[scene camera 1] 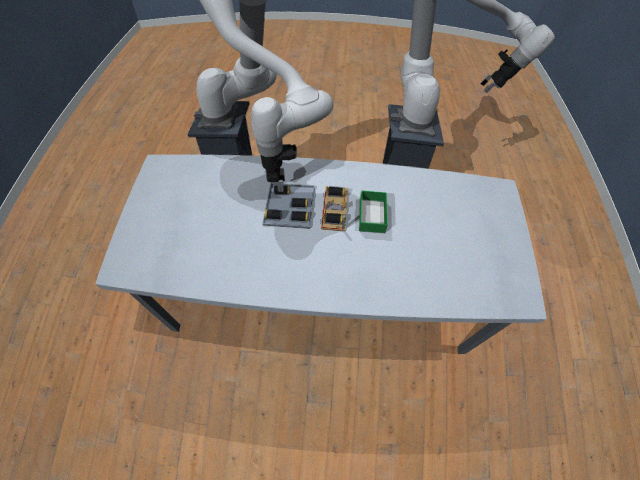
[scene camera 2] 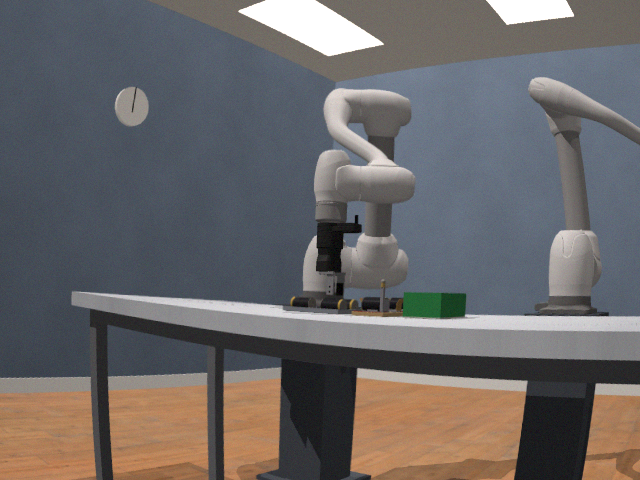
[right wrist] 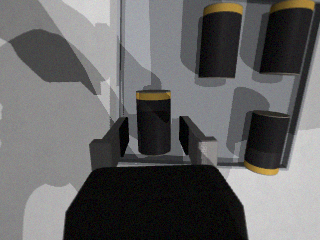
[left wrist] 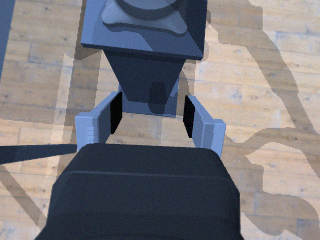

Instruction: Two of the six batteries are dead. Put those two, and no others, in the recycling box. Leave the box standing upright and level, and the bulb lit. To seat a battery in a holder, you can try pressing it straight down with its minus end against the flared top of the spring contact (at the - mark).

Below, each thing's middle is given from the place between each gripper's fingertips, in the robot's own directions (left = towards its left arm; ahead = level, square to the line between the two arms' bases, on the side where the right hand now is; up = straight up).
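Counted from my left hand, the grey tray [right wrist: 154, 52] is 570 mm ahead, 880 mm to the right and 260 mm below. My left gripper itself is 250 mm above the green recycling box [scene camera 2: 415, 305], 600 mm short of it and 560 mm to the left of it.
The green recycling box is 36 cm to the left of my right hand [scene camera 2: 335, 295], 10 cm ahead of it and 5 cm below it. As for the grey tray, my right hand is 3 cm to the right of it, 6 cm short of it and 6 cm above it.
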